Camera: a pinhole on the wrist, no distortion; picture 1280 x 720 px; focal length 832.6 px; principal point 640.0 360.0 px. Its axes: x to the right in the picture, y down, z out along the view. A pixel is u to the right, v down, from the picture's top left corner.
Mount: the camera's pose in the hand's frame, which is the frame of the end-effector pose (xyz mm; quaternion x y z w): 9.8 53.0 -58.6 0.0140 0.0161 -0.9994 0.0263
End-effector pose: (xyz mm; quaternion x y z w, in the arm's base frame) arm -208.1 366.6 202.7 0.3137 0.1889 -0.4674 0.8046
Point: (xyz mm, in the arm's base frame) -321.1 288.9 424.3
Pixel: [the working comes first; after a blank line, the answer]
In the camera's frame: 145.9 90.5 279.8

1074 629
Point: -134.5 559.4 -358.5
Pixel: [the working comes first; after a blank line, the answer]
In the camera's frame: -219.7 130.2 -485.4

behind the camera
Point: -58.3 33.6 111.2
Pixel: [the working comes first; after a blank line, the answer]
In the camera's frame: -331.4 85.0 213.5

outside the picture
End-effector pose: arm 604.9 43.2 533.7 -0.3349 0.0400 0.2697 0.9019
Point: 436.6 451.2 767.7
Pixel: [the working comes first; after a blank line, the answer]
In the camera's frame: 1.8 -171.3 508.0

643 79
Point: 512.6 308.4 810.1
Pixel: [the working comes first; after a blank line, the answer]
In the camera's frame: 23.3 -16.5 448.6

683 329
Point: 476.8 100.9 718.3
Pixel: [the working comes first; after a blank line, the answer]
In the camera's frame: 134.6 43.0 256.7

1076 500
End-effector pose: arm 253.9 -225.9 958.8 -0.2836 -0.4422 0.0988 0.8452
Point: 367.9 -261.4 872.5
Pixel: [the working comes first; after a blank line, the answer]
In the camera's frame: 20.8 25.4 -84.3

behind the camera
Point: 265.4 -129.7 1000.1
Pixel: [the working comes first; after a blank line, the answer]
In the camera's frame: -68.8 -3.2 103.6

87 334
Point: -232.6 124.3 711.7
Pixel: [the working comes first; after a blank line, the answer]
In the camera's frame: 289.4 -364.7 473.3

outside the picture
